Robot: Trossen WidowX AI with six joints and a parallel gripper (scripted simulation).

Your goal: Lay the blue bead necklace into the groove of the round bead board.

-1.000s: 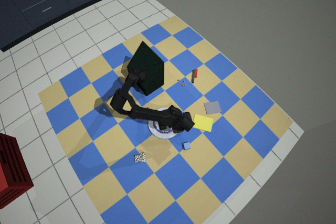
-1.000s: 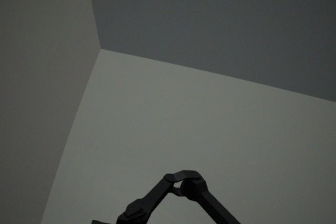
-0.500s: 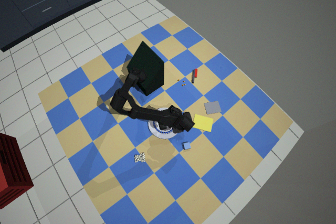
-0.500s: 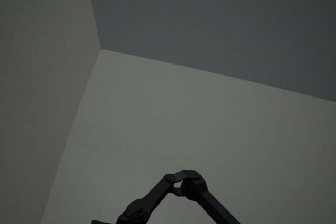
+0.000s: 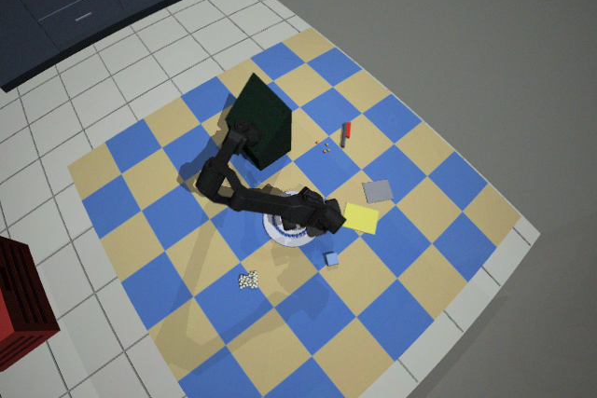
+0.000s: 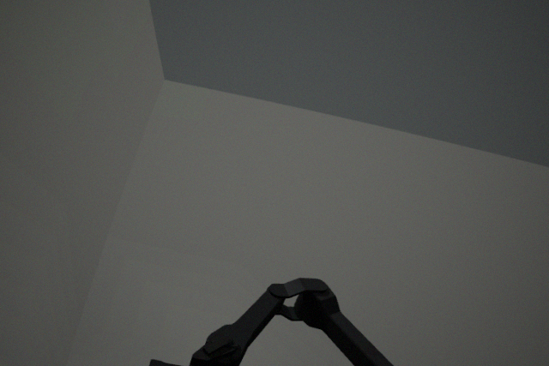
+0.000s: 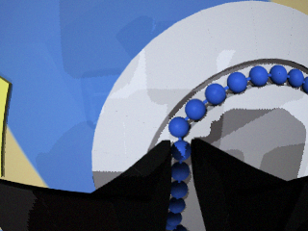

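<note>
Now: the round white bead board 40 mm to the right of my gripper tip, 40 mm behind it and 10 mm below it. Also, from my gripper tip: small blue cube (150 mm ahead, 10 mm below); grey square (280 mm to the left, 40 mm ahead, 10 mm below); yellow pad (160 mm to the left, 80 mm ahead, 10 mm below).
</note>
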